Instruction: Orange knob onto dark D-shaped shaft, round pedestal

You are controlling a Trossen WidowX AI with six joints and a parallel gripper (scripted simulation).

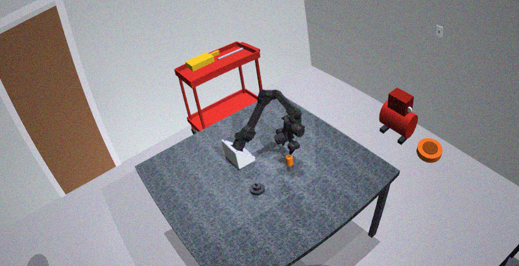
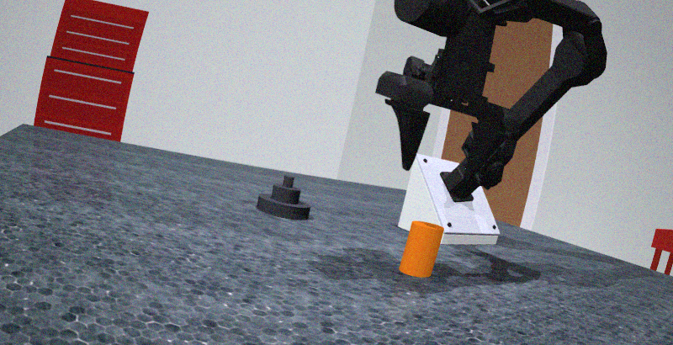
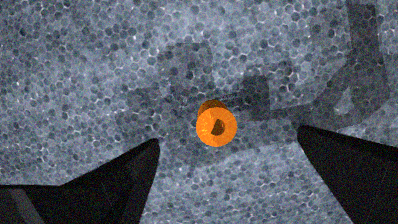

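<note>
My gripper tip is now 1 cm short of the orange knob, 1 cm to the right of it and 9 cm above it. The rest, counted from my gripper tip: pedestal (2 cm ahead, 27 cm to the right, 9 cm below).
</note>
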